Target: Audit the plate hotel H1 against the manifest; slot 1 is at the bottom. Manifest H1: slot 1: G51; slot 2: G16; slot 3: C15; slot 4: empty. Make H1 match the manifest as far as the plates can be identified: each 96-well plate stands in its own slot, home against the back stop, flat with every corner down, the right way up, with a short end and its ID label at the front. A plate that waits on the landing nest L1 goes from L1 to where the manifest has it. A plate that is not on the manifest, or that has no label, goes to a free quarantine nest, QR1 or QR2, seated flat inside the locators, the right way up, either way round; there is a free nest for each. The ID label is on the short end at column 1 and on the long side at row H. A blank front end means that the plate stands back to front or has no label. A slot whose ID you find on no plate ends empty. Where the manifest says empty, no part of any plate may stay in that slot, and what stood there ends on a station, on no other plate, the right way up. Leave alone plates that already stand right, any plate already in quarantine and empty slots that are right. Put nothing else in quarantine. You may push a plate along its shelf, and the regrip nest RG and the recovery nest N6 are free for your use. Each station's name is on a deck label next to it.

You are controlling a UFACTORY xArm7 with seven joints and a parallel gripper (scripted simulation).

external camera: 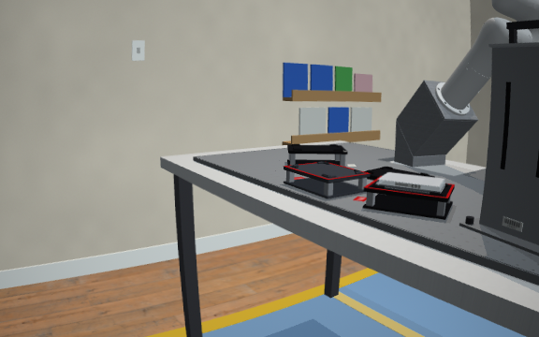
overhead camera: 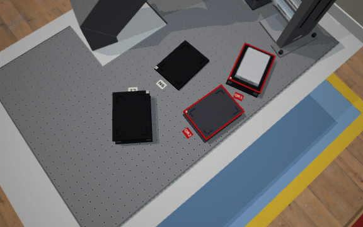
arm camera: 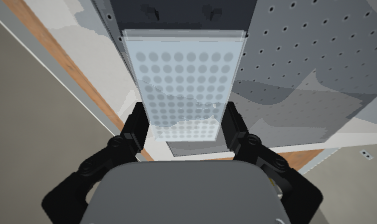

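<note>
My hand is 10 mm short of the regrip nest RG and 50 mm above it. Round my hand: RG deck label: 90 mm behind, 20 mm to the left, 110 mm below; then H1 deck label: 160 mm ahead, 60 mm to the left, 110 mm below; then plate hotel H1: 270 mm ahead, 60 mm to the right, 40 mm above.
</note>
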